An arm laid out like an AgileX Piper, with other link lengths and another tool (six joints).
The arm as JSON. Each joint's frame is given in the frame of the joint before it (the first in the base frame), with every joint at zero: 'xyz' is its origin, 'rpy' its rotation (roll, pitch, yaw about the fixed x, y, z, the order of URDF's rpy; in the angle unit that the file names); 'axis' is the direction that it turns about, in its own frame. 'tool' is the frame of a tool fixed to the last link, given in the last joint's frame.
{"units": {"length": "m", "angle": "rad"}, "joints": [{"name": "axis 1", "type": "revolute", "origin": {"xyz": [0.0, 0.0, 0.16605], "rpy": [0.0, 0.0, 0.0]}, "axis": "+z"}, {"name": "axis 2", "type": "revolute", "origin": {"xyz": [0.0, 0.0, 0.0], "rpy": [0.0, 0.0, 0.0]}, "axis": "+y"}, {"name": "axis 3", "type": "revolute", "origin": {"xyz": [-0.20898, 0.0, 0.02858], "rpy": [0.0, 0.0, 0.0]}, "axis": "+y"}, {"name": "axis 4", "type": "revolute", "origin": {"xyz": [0.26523, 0.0, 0.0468], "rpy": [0.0, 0.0, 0.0]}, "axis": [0.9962, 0.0, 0.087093]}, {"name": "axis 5", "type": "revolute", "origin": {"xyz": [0.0, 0.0, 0.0], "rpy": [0.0, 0.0, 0.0]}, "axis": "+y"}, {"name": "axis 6", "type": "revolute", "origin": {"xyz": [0.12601, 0.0, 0.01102], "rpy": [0.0, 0.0, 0.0]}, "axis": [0.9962, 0.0, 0.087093]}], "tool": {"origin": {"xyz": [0.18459, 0.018, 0.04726], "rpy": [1.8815, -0.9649, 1.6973]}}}
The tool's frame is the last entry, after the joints.
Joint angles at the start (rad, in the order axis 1, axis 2, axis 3, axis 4, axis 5, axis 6):
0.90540, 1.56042, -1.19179, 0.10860, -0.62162, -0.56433
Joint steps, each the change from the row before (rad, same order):
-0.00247, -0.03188, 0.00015, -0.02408, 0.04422, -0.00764
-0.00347, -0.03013, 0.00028, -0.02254, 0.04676, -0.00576
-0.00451, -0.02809, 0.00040, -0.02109, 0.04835, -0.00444
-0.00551, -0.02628, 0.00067, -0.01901, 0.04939, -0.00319
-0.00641, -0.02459, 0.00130, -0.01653, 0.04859, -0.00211
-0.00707, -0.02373, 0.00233, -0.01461, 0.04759, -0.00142
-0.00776, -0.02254, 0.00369, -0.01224, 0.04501, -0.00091
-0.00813, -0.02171, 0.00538, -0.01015, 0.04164, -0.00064
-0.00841, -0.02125, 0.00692, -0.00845, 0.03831, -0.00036
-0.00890, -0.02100, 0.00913, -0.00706, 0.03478, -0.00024
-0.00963, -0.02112, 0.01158, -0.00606, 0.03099, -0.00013
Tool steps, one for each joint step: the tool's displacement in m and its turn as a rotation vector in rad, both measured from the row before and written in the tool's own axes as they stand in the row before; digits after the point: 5 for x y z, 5 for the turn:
0.00663, 0.00194, -0.00332, 0.01681, -0.00491, -0.02729
0.00439, 0.00084, -0.00295, 0.01947, -0.00829, -0.02365
0.00225, -0.00025, -0.00255, 0.02166, -0.01157, -0.02051
0.00022, -0.00119, -0.00223, 0.02332, -0.01438, -0.01673
-0.00153, -0.00183, -0.00207, 0.02362, -0.01630, -0.01282
-0.00284, -0.00238, -0.00206, 0.02365, -0.01769, -0.00982
-0.00405, -0.00284, -0.00201, 0.02287, -0.01849, -0.00662
-0.00485, -0.00319, -0.00202, 0.02159, -0.01856, -0.00408
-0.00536, -0.00336, -0.00212, 0.02001, -0.01823, -0.00202
-0.00596, -0.00370, -0.00212, 0.01870, -0.01810, -0.00033
-0.00654, -0.00392, -0.00220, 0.01703, -0.01802, 0.00097

